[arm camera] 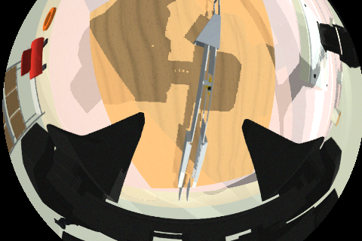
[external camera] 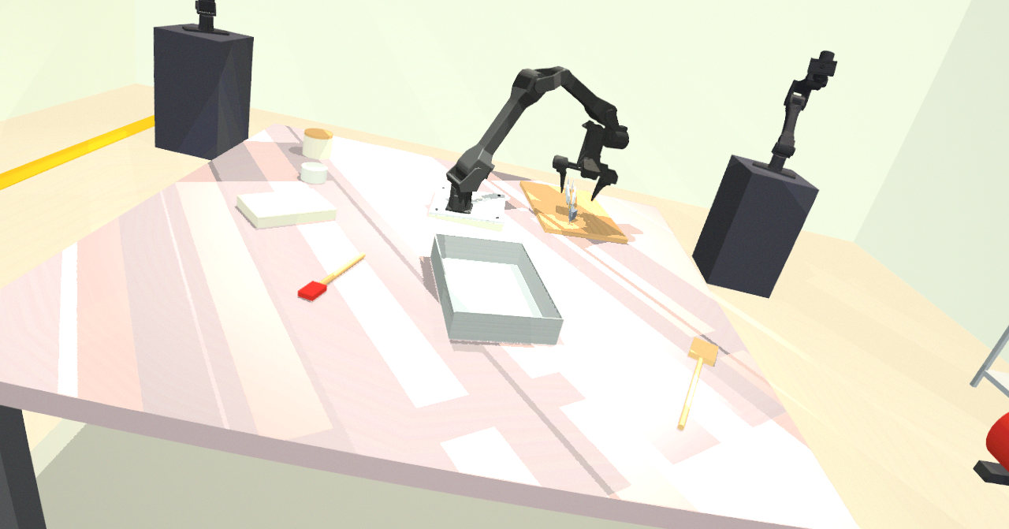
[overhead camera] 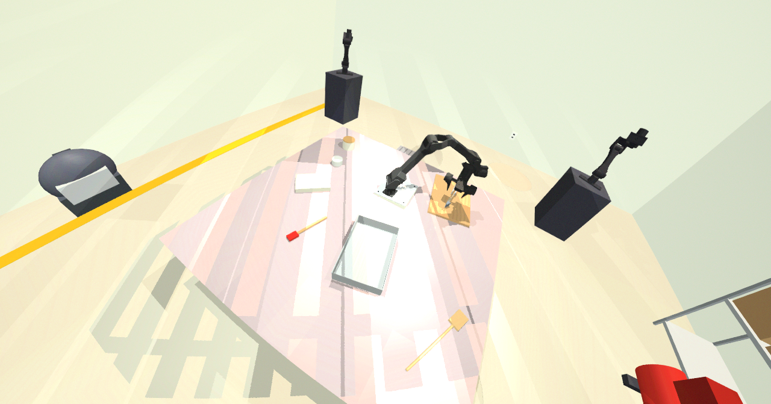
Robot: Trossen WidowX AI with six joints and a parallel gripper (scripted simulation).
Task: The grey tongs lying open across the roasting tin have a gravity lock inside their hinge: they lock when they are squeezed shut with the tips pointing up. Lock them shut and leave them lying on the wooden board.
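Now: the wooden board 2 cm behind my gripper tip, 1 cm to the right of it and 5 cm below it. Round my gripper tip: grey roasting tin 59 cm ahead, 19 cm to the right, 3 cm below; pale block 43 cm ahead, 67 cm to the right, 4 cm below; red spatula 68 cm ahead, 49 cm to the right, 5 cm below.
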